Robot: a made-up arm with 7 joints.
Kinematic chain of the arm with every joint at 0, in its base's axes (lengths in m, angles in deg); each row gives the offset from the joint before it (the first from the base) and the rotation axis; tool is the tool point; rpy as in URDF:
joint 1: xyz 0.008 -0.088 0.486 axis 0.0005 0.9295 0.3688
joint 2: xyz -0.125 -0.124 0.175 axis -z
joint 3: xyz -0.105 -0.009 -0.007 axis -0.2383 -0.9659 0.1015
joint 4: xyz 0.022 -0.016 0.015 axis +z
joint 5: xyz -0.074 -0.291 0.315 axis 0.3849 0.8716 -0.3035
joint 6: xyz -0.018 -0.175 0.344 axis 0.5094 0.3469 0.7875
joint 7: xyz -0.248 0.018 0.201 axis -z
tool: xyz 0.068 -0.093 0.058 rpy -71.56 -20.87 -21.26
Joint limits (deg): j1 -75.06..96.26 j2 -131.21..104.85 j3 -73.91..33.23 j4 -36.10..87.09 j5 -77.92..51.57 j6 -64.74..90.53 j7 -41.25..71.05
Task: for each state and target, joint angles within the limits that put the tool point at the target. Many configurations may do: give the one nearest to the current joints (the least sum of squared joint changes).
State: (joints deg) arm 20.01 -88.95 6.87 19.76 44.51 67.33 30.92
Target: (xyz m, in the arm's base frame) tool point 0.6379 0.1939 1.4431
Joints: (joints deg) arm 9.12 -98.84 16.98 33.81 35.79 56.89 34.22
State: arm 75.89 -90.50 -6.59 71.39 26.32 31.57 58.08
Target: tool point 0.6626 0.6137 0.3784
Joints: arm 47.92 -65.69 -18.01 59.07 43.74 62.28 43.25
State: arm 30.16 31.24 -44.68 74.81 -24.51 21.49 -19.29
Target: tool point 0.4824 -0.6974 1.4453
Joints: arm 8.96 17.73 -6.90 87.09 -11.96 22.30 -25.25
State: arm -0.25 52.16 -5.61 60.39 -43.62 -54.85 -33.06
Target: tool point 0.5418 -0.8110 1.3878
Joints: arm 42.98 35.67 -7.33 62.63 -23.75 -10.83 -17.12
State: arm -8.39 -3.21 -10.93 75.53 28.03 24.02 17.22
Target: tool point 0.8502 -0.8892 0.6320
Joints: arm 21.76 13.23 -36.49 61.38 26.70 28.23 27.88
